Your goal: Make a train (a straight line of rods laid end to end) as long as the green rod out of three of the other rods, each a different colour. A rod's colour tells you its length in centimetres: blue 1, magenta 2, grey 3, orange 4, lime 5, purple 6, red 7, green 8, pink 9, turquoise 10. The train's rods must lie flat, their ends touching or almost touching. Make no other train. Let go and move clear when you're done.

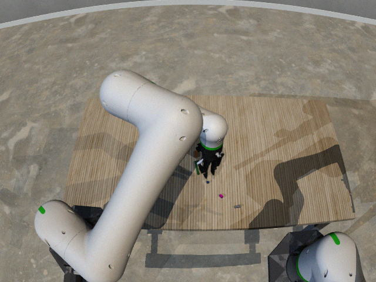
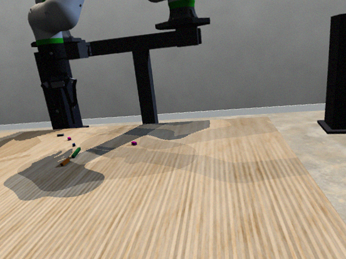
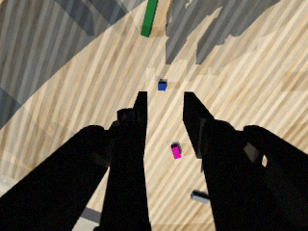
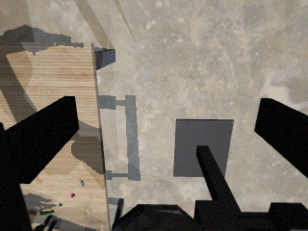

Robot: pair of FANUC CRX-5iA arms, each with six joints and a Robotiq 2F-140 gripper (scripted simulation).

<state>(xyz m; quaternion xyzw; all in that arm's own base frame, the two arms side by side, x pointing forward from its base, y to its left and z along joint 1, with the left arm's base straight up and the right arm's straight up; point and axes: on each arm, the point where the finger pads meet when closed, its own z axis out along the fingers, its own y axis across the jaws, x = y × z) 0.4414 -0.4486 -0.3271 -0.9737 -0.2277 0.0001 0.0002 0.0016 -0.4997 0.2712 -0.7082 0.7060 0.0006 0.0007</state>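
Observation:
The grey rod lies 120 mm behind my left hand, 160 mm to the right of it and 120 mm below it. From my left hand the other things lie so: green rod 80 mm ahead, 70 mm to the left, 120 mm below; then blue rod 120 mm below; then orange rod 160 mm ahead, 80 mm to the left, 120 mm below.

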